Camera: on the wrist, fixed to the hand. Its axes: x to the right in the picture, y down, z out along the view.
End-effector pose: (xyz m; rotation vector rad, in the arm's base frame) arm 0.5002 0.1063 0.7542 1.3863 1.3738 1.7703
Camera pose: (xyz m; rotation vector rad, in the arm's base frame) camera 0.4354 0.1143 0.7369 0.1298 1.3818 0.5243
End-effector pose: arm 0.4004 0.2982 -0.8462 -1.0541 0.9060 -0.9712
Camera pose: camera 0.3496 0.2557 -0.8330 -2.0160 -0.3171 -1.9199
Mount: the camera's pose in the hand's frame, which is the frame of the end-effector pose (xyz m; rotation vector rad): 0.0226 -0.0309 -0.0556 -0.1610 -0.2938 -1.5899
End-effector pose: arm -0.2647 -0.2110 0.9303 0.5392 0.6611 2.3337
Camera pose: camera -0.2955 -0.1927 0.8731 0.1156 0.4403 0.7725
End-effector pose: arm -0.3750 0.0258 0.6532 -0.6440 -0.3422 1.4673
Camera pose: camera -0.3154 0.0379 0.6239 -0.1085 -0.9242 -0.0172
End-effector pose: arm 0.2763 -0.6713 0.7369 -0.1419 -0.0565 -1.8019
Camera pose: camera 0.2375 -0.6923 0.6858 0.4980 0.2473 2.8088
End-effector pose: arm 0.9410 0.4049 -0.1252 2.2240 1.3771 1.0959
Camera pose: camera 0.8862 0.4323 -0.0969 0.5607 2.0196 0.2118
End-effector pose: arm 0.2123 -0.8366 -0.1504 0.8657 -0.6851 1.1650
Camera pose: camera 0.2493 -0.7826 -0.1668 1.0654 -0.1362 -0.4395
